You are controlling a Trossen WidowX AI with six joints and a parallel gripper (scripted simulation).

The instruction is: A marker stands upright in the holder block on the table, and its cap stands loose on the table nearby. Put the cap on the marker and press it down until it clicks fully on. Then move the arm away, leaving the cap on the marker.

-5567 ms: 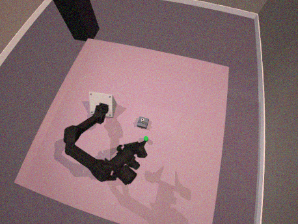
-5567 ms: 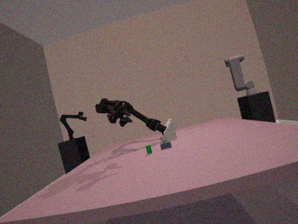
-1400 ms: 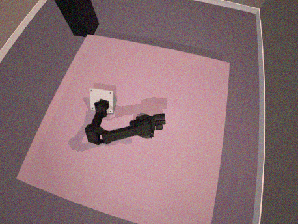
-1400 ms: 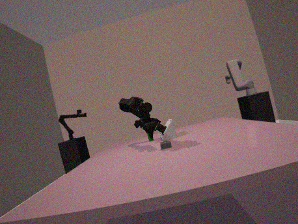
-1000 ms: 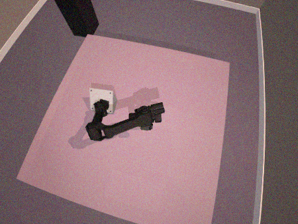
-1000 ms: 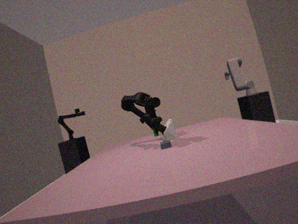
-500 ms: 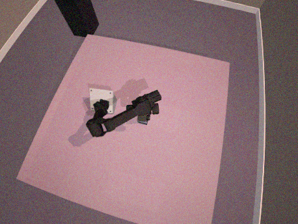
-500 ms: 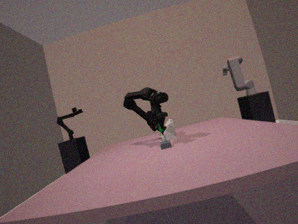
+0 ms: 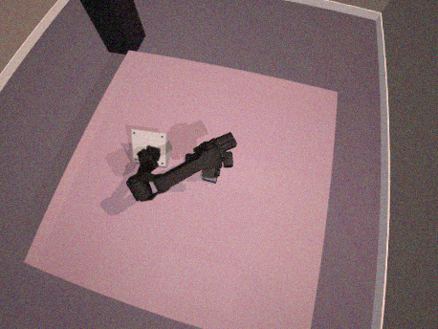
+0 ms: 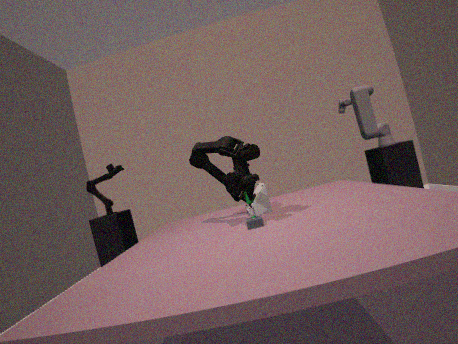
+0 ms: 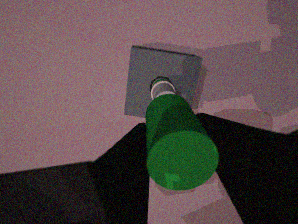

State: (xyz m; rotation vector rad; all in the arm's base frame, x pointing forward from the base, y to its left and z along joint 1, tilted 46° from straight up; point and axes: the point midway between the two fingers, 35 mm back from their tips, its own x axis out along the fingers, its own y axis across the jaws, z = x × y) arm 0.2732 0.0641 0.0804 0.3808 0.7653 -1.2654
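The holder block is 10 cm below my gripper tip. Round my gripper tip: green cap (1 cm above).
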